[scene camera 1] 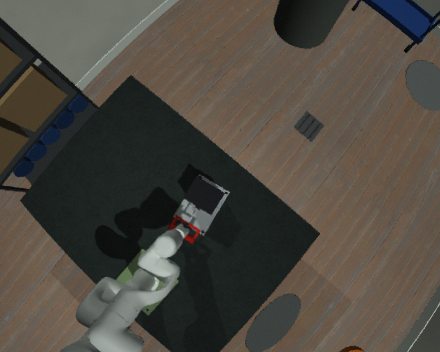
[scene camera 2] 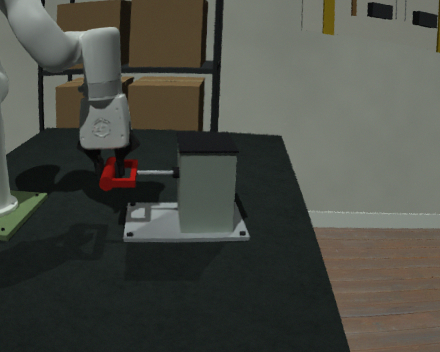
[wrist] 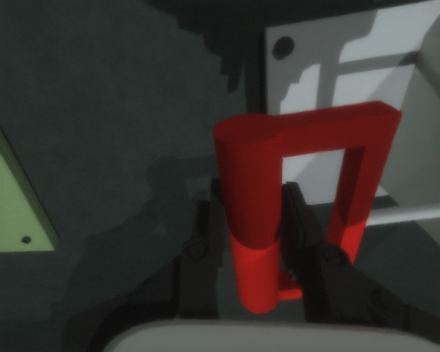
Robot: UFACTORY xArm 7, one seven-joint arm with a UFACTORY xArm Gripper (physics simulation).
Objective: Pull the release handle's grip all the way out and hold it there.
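Note:
The red release handle's grip (scene camera 2: pixel 107 176) (wrist: pixel 254 200) is a thick round bar on a rectangular red frame; the red frame also shows in scene camera 1 (scene camera 1: pixel 193 237). My gripper (scene camera 2: pixel 109 167) (wrist: pixel 250 199) is shut on the grip bar, one finger on its outer side and one inside the frame opening. A light metal rod (scene camera 2: pixel 156 172) (wrist: pixel 402 214) runs level from the frame to the pale housing (scene camera 2: pixel 207 192), and a long stretch of it shows. The housing has a black top (scene camera 1: pixel 205 194) and stands on a light base plate (scene camera 2: pixel 187 236) (wrist: pixel 295 75).
The dark mat (scene camera 1: pixel 125 145) (scene camera 2: pixel 280 300) lies under the device. A green plate (scene camera 1: pixel 131 269) (scene camera 2: pixel 22 217) (wrist: pixel 25 220) is at the arm's base. A shelf rack (scene camera 2: pixel 216 100) with brown boxes (scene camera 2: pixel 167 102) stands behind. A dark cylinder (scene camera 1: pixel 307 22) stands on the floor beyond the mat.

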